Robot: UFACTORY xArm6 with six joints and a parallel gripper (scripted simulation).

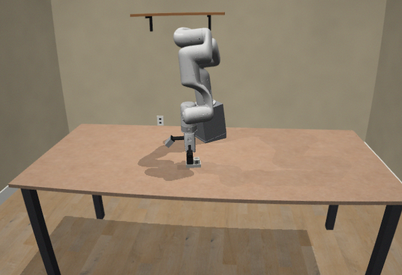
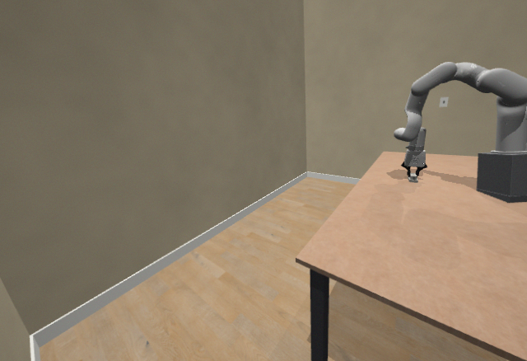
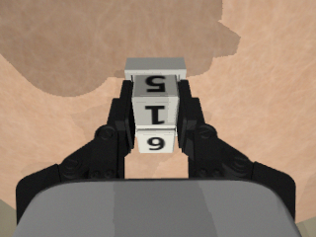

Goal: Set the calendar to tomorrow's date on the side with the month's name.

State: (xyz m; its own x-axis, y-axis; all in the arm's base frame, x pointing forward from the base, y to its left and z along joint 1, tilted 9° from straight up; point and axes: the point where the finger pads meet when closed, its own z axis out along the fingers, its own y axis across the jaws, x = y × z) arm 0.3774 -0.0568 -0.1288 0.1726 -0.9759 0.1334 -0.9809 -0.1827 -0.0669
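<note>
Now: the calendar tray 30 mm below my hand and 20 mm to the left of it.
</note>
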